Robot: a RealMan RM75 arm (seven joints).
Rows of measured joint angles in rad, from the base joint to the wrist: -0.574 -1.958 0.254 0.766 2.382 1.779 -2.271; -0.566 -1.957 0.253 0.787 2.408 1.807 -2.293; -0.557 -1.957 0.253 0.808 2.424 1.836 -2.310; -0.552 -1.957 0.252 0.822 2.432 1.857 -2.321; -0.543 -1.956 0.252 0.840 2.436 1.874 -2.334; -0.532 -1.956 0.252 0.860 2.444 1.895 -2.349; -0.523 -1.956 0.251 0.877 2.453 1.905 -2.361; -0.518 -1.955 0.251 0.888 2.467 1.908 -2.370; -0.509 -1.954 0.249 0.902 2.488 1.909 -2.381; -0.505 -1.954 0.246 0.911 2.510 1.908 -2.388; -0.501 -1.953 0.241 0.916 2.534 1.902 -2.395; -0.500 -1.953 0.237 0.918 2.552 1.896 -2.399; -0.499 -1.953 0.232 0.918 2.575 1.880 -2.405; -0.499 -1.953 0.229 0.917 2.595 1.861 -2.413; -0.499 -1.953 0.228 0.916 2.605 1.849 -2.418
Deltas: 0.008 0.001 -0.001 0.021 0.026 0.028 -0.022; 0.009 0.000 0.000 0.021 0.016 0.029 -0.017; 0.005 0.000 -0.001 0.014 0.008 0.021 -0.011; 0.009 0.001 0.000 0.018 0.004 0.017 -0.013; 0.011 0.000 0.000 0.020 0.008 0.021 -0.015; 0.009 0.000 -0.001 0.017 0.009 0.010 -0.012; 0.005 0.001 0.000 0.011 0.014 0.003 -0.009; 0.009 0.001 -0.002 0.014 0.021 0.001 -0.011; 0.004 0.000 -0.003 0.009 0.022 -0.001 -0.007; 0.004 0.001 -0.005 0.005 0.024 -0.006 -0.007; 0.001 0.000 -0.004 0.002 0.018 -0.006 -0.004; 0.001 0.000 -0.005 0.000 0.023 -0.016 -0.006; 0.000 0.000 -0.003 -0.001 0.020 -0.019 -0.008; 0.000 0.000 -0.001 -0.001 0.010 -0.012 -0.005
